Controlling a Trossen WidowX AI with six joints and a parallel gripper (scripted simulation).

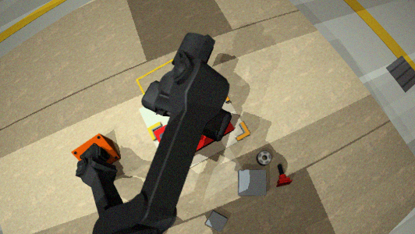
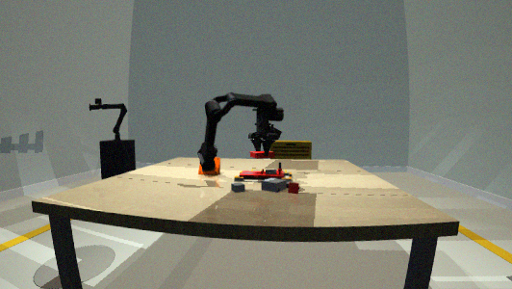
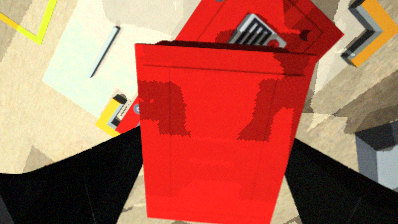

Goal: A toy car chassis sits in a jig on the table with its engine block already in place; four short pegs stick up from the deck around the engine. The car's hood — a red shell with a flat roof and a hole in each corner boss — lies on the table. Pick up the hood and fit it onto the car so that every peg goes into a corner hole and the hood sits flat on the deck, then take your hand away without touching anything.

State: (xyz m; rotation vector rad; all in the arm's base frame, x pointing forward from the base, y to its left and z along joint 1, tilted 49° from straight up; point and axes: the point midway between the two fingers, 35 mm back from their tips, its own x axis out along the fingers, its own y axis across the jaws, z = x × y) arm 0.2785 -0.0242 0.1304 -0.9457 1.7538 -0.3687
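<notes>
The grey engine block is 90 mm below my gripper tip and 40 mm ahead of it. The rest, counted from my gripper tip: red hood: right at my gripper tip; then pale jig plate: 100 mm below, 20 mm ahead, 10 mm to the left.
</notes>
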